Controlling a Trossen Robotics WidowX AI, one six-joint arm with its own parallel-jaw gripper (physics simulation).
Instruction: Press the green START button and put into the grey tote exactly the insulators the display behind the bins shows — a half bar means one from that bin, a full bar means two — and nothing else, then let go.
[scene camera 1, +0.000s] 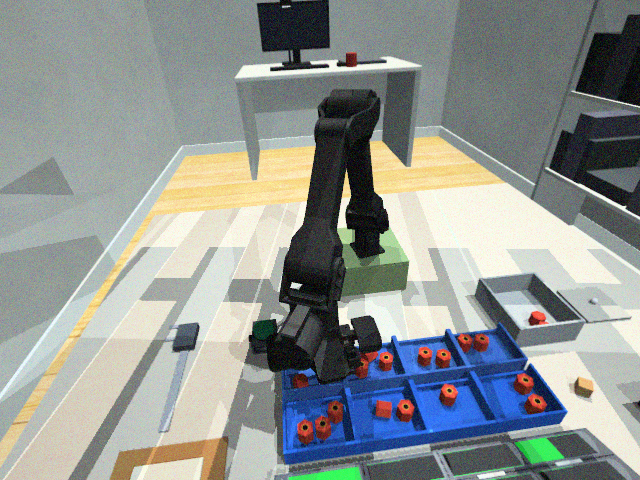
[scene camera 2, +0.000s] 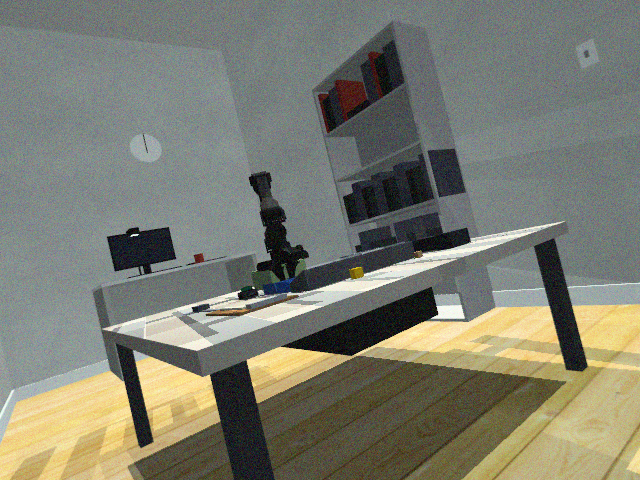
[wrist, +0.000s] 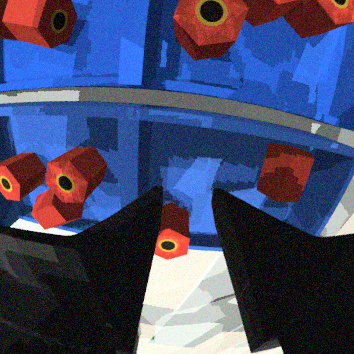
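Pixels of known places: gripper, between the fingertips: (wrist: 187, 194); arm's base, origin of its link: (scene camera 1: 367, 248).
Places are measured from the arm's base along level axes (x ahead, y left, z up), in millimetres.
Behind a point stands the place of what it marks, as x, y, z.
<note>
My gripper (scene camera 1: 347, 356) (wrist: 187, 194) {236, -187, -71} is partly open and empty over the robot-side row of the blue bins (scene camera 1: 361, 445) {381, -183, -58} (wrist: 110, 50) {315, -155, -78}. In the wrist view, a red insulator (wrist: 171, 240) {218, -177, -54} stands low beside the left fingertip, partly covered by it; another insulator (wrist: 285, 172) {254, -233, -55} is right of the fingers in the same bin. Three insulators are in the bin to the left. The grey tote (scene camera 1: 555, 333) {321, 246, -55} holds a red insulator (scene camera 1: 537, 316) {275, 250, -54}. The green START button (scene camera 1: 264, 329) {124, -277, -44} (scene camera 2: 248, 289) {136, -285, -54} is left of the bins. The display (scene camera 1: 483, 458) {460, -41, -37} shows green bars (scene camera 1: 539, 450) {477, 37, -37} (scene camera 1: 325, 474) {407, -247, -40}, partly cut off.
A grey lid (scene camera 1: 586, 304) {271, 397, -76} lies beside the tote. A small orange-brown block (scene camera 1: 584, 386) {417, 204, -64} lies right of the bins, and a yellow block (scene camera 2: 356, 272) {565, -222, -67} is near the display. A grey tool with a dark head (scene camera 1: 186, 336) {67, -431, -65} and an orange frame (scene camera 1: 210, 465) {325, -399, -78} lie at the left.
</note>
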